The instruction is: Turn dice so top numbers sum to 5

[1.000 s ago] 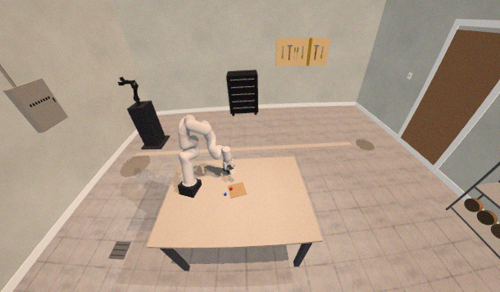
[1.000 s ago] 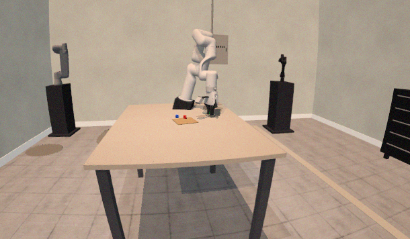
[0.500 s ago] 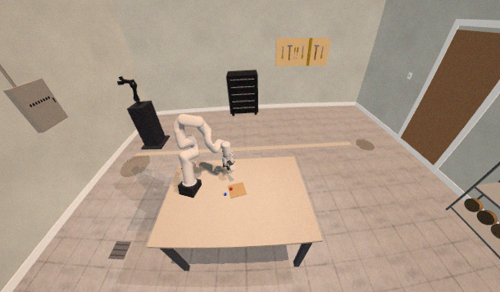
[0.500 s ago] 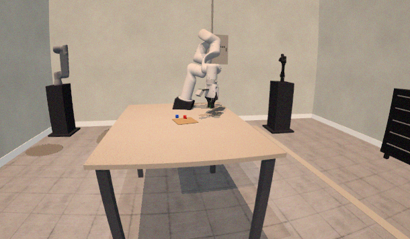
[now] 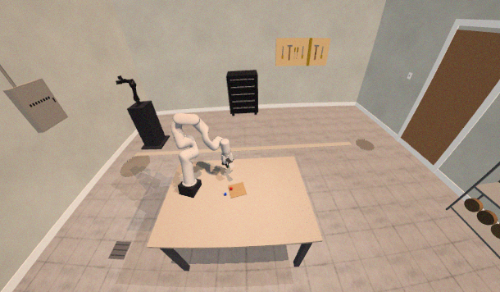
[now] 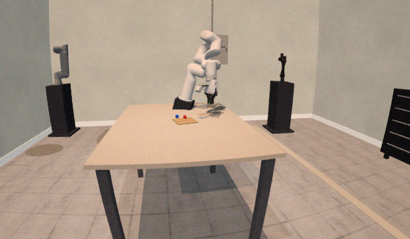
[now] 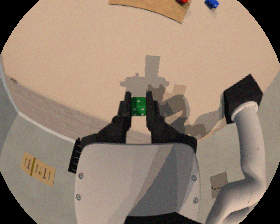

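Right now my hand is 1 cm to the right of the green die and 1 cm above it. Round my hand: red die 3 cm ahead, 18 cm to the right, 11 cm below; then blue die 1 cm behind, 24 cm to the right, 11 cm below; then brown mat 8 cm ahead, 19 cm to the right, 12 cm below.
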